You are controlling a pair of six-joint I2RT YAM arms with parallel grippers.
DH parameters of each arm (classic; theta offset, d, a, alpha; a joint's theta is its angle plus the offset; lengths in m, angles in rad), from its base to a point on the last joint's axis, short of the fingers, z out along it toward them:
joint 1: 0 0.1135 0.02 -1.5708
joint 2: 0 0 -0.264 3.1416
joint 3: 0.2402 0 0.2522 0
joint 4: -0.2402 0 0.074 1.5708
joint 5: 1.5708 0 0 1.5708
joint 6: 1.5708 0.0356 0 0
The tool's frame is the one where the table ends.
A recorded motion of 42 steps. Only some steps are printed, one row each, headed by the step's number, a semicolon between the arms.
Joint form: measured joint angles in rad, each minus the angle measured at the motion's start. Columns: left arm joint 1, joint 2, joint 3, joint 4, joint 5, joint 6; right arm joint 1, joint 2, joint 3, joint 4, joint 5, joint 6.
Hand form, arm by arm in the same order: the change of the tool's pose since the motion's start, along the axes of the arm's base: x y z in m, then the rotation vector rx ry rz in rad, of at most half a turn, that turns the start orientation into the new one. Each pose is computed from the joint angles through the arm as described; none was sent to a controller.
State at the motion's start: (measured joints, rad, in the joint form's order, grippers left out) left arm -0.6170 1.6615 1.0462 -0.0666 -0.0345 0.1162; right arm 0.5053 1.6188 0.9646 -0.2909 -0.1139 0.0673
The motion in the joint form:
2: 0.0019 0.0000 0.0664 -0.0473 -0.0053 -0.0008; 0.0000 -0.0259 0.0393 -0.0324 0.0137 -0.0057
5: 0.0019 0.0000 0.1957 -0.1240 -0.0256 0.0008; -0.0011 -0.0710 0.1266 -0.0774 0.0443 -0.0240
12: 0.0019 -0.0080 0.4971 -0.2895 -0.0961 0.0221; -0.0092 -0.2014 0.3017 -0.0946 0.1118 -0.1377
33: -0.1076 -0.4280 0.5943 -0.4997 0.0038 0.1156; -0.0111 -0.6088 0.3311 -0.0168 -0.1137 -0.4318
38: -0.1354 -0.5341 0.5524 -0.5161 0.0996 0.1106; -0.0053 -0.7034 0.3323 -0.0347 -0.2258 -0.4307
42: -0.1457 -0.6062 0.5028 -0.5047 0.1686 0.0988; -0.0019 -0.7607 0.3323 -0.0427 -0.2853 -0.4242
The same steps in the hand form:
2: 0.0062 -0.0033 0.0174 -0.0089 -0.0172 0.0065; 0.0022 0.0006 0.0176 0.0036 -0.0362 -0.0037
5: 0.0158 -0.0092 0.0537 -0.0283 -0.0678 0.0219; 0.0070 0.0017 0.0558 0.0159 -0.1310 -0.0107
12: 0.0235 -0.0116 0.1452 -0.0656 -0.2153 0.0707; 0.0011 -0.0073 0.1537 0.0432 -0.4499 0.0015
33: -0.1154 0.0498 0.2824 -0.2401 -0.4717 -0.1563; -0.1069 -0.0572 0.2742 0.1729 -1.0230 0.2994
38: -0.1481 0.0665 0.2895 -0.3119 -0.4842 -0.2680; -0.1399 -0.0695 0.2886 0.2578 -1.0885 0.3963
42: -0.1661 0.0774 0.2887 -0.3647 -0.4890 -0.3373; -0.1601 -0.0777 0.2958 0.3068 -1.1274 0.4469

